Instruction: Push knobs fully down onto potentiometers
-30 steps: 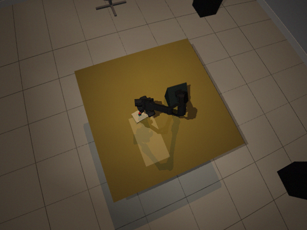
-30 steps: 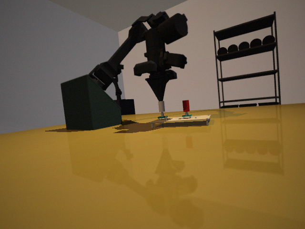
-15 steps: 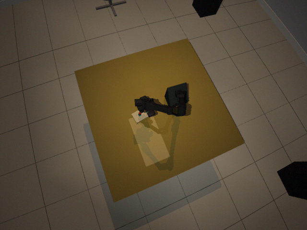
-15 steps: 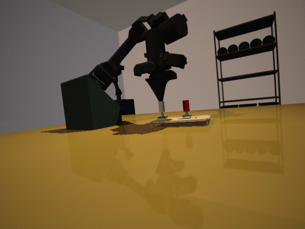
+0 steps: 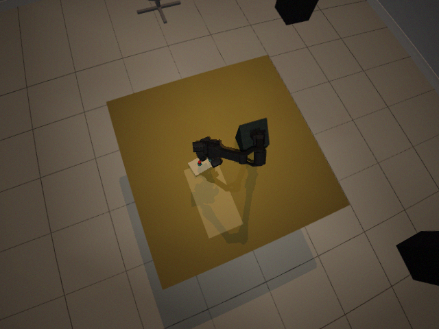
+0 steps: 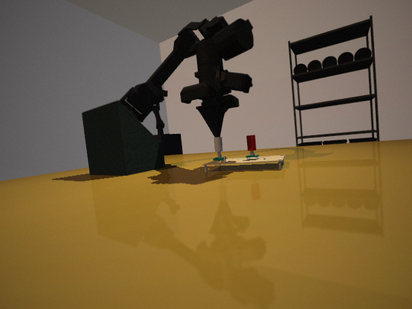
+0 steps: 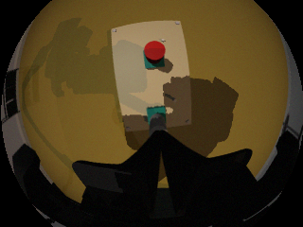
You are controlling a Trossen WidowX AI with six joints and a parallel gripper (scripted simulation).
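The white knob is 20 mm below my gripper tip. Also, from my gripper tip: red knob (80 mm ahead, 20 mm below, 10 mm to the left).
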